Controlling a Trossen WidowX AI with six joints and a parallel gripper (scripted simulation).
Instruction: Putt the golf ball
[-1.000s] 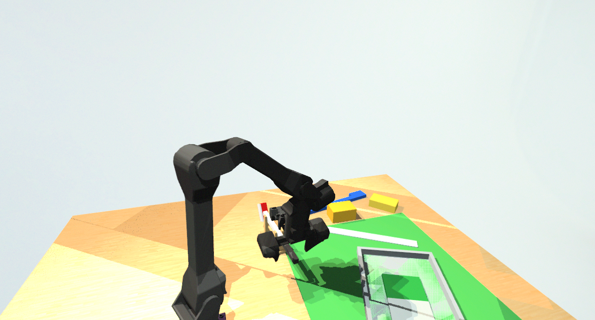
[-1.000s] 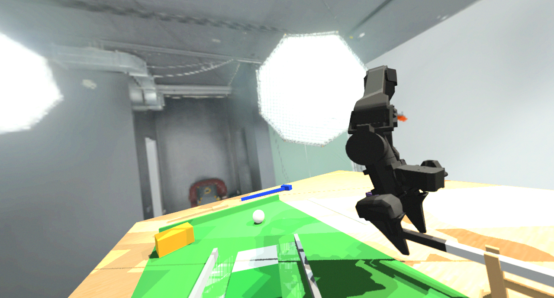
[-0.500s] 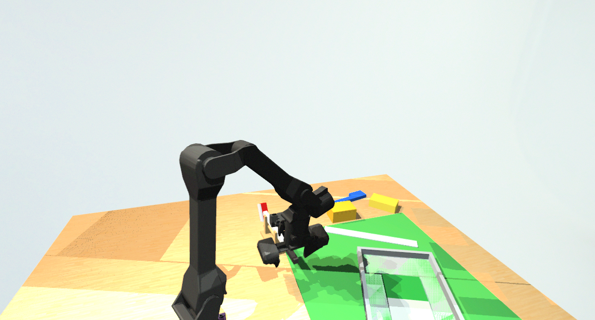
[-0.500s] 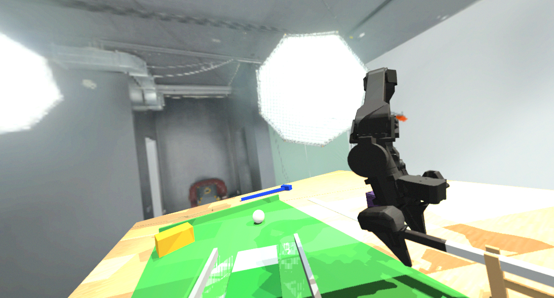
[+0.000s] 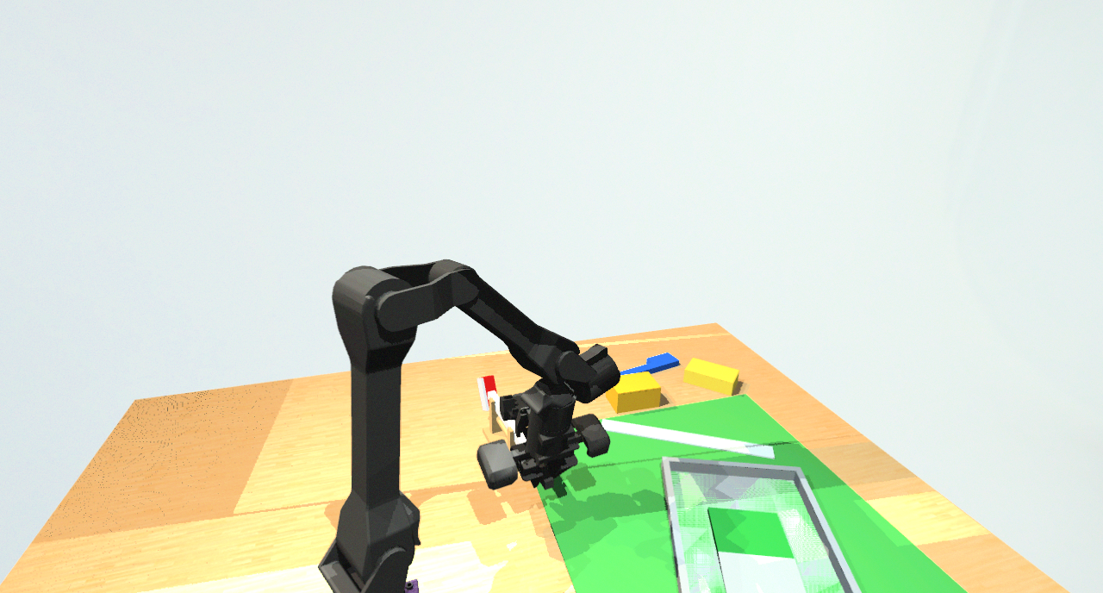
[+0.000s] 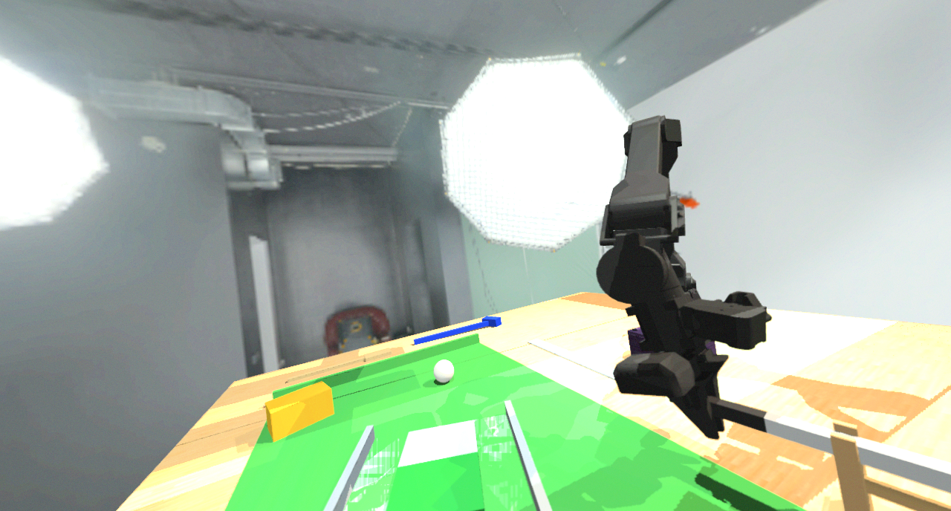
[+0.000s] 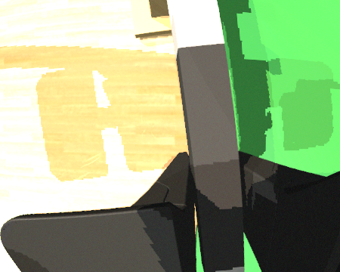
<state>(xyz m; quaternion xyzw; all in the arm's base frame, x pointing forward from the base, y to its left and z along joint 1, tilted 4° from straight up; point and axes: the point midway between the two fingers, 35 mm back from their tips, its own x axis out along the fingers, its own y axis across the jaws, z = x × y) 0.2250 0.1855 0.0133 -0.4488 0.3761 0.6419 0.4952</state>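
The red putter lies 3 cm behind my gripper tip, 11 cm to the left of it and 3 cm above it. Also, from my gripper tip: green mat 26 cm ahead, 19 cm to the right, 3 cm below; wooden stand 3 cm behind, 13 cm to the left; white golf ball 20 cm ahead, 38 cm to the right, 1 cm below.
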